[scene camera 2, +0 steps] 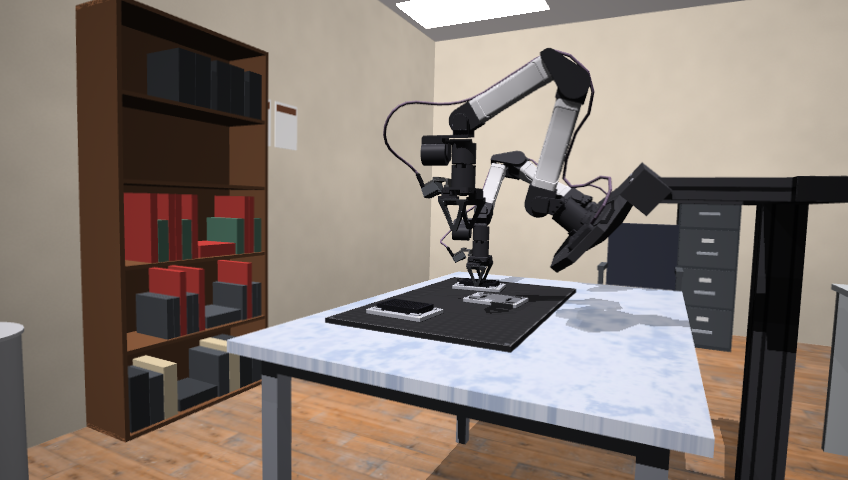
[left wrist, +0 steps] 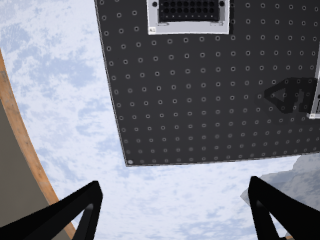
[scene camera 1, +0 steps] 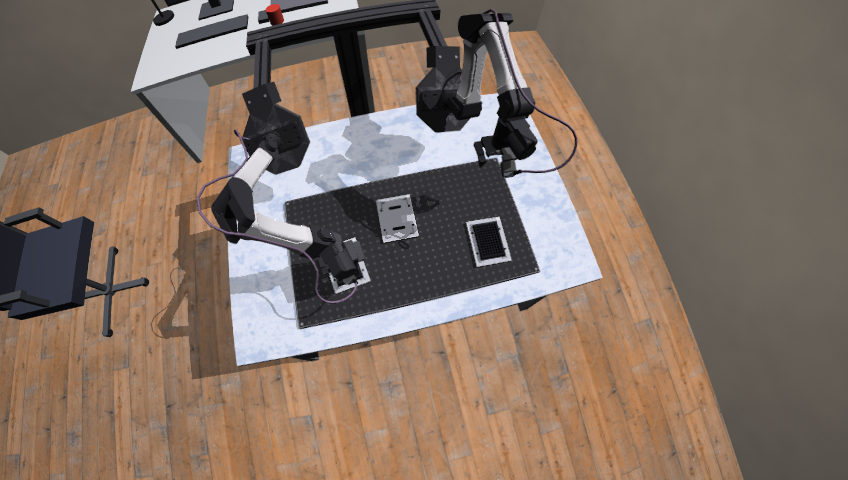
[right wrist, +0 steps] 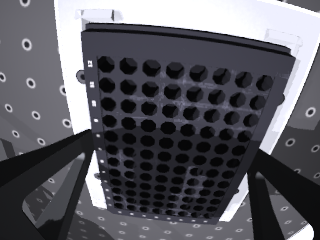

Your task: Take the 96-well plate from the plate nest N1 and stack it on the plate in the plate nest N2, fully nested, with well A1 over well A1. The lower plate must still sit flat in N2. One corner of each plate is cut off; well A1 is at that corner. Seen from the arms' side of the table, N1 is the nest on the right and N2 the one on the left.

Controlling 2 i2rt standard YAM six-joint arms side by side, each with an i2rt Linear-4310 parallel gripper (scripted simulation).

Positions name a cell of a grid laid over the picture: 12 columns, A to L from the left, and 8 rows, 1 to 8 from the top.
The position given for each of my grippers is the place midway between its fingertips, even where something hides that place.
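Note:
My left gripper (scene camera 2: G4) (left wrist: G7) (scene camera 1: G3) and my right gripper (scene camera 2: G5) (right wrist: G5) are visible to me. I also see a white nest (right wrist: J1).

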